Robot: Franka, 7 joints.
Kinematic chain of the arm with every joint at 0, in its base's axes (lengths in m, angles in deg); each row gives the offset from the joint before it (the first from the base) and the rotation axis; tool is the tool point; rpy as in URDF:
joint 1: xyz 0 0 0.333 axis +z
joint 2: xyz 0 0 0 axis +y
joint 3: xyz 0 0 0.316 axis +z
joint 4: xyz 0.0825 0 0 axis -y
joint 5: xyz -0.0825 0 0.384 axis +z
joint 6: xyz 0 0 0 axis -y
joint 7: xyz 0.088 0 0 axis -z
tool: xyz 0 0 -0.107 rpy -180 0 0
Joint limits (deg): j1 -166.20..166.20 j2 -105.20..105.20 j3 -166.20..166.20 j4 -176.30..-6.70 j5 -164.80..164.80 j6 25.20..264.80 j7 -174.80..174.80
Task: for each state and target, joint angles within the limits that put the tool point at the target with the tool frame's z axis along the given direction. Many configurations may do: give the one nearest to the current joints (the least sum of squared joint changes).
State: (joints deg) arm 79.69 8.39 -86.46 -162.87 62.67 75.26 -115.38
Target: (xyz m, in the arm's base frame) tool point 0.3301 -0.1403 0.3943 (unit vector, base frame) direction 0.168 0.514 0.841
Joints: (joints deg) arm 48.23 -24.44 -91.36 -153.43 92.87 52.62 -115.38
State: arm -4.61 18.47 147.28 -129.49 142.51 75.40 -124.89
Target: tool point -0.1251 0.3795 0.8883 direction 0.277 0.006 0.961
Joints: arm -0.54 39.42 137.34 -107.95 164.80 89.99 -124.89
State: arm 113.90 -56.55 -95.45 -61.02 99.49 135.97 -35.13
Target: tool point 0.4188 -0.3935 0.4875 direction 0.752 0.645 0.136
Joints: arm 53.90 -37.65 -92.38 -113.53 66.91 111.62 -35.13
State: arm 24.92 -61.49 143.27 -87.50 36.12 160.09 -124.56
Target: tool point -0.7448 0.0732 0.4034 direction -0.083 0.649 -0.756
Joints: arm 36.16 -55.59 116.41 -72.27 9.37 117.91 -124.56
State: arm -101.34 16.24 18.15 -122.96 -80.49 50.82 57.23
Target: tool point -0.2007 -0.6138 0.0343 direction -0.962 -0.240 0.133
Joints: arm -105.50 62.06 6.56 -92.64 -119.58 89.38 57.23
